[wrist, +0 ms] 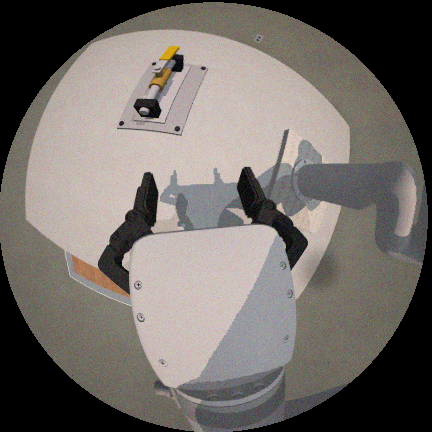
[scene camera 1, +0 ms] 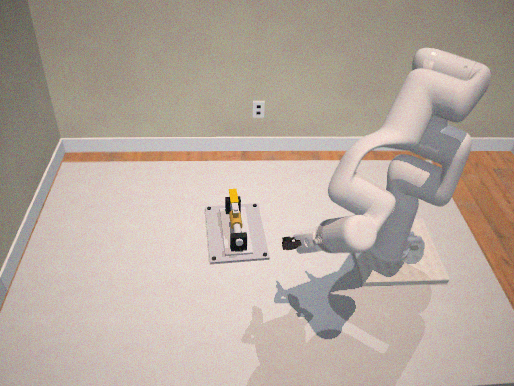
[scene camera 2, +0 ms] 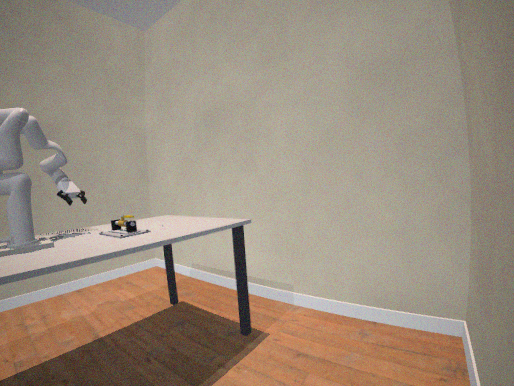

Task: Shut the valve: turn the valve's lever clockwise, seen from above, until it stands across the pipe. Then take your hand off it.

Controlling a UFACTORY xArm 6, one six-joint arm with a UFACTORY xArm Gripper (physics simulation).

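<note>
The valve (scene camera 1: 236, 219) (scene camera 2: 123, 223) (wrist: 159, 80) has an orange-yellow body on a short pale pipe held between two black end blocks. Its yellow lever (scene camera 1: 233, 195) (scene camera 2: 128, 216) (wrist: 170, 52) lies along the pipe, pointing toward the far end block. My gripper (scene camera 2: 78, 201) (wrist: 197, 177) is open and empty, its two black fingers wide apart. It hangs above the table, between the valve and the arm's base, apart from the lever. In scene camera 1 the gripper shows right of the valve, with its fingers overlapping.
The valve's pipe is mounted on a grey plate (scene camera 1: 212, 240) (scene camera 2: 107, 233) (wrist: 186, 107) with dark bolts at its corners. The plate lies on the white table (scene camera 1: 125, 300) (scene camera 2: 200, 223) (wrist: 75, 150). The arm's base stands on a pale board (scene camera 1: 432, 267) on the right in scene camera 1.
</note>
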